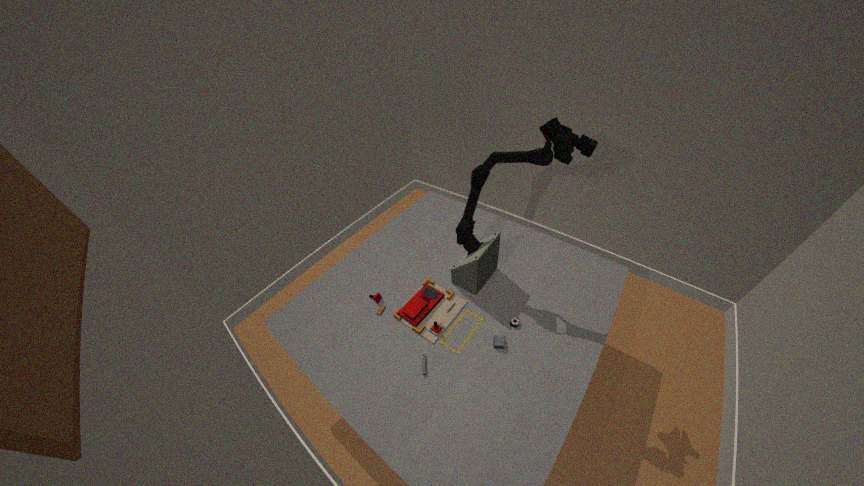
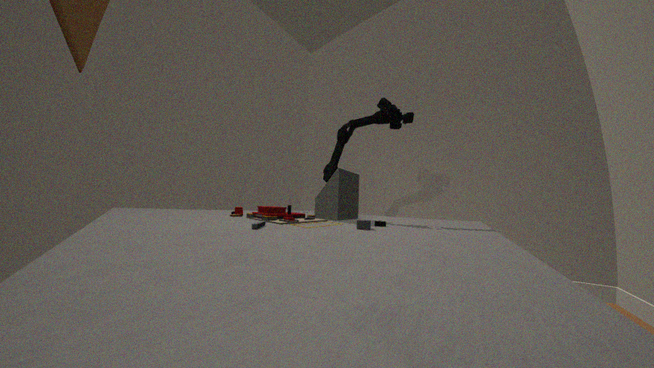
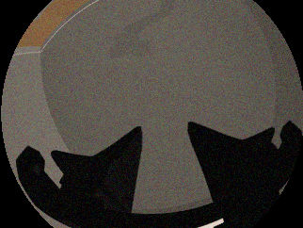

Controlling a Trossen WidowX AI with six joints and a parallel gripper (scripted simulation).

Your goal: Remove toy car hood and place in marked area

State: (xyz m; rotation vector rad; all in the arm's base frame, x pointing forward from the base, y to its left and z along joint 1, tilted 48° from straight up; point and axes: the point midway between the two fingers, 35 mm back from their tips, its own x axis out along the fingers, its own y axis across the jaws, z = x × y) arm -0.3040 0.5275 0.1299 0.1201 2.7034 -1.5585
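The hood is 700 mm ahead of my gripper tip, 370 mm to the right of it and 580 mm below it. The rest, counted from my gripper tip: dark wheel (530 mm ahead, 20 mm to the left, 610 mm below).
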